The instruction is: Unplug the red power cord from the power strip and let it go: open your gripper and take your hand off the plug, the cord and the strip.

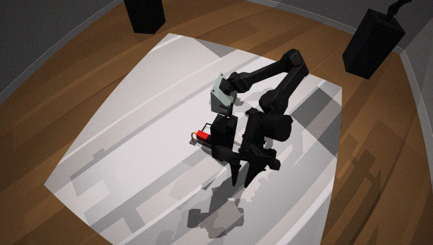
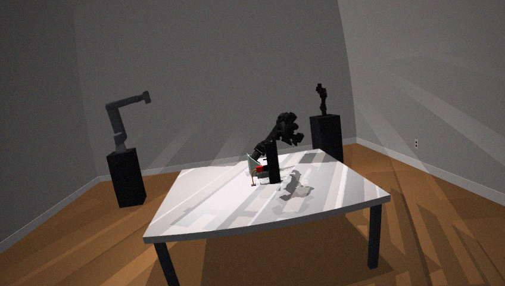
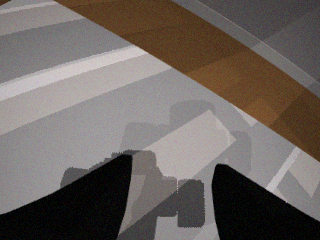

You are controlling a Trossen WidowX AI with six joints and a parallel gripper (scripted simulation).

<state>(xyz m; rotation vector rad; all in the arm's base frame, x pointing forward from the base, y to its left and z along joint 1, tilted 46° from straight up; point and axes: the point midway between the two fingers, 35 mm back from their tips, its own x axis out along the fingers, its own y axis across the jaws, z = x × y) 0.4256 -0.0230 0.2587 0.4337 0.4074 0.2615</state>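
My gripper tip is now 20 cm past the red plug, 17 cm to the left of it and 15 cm above it.
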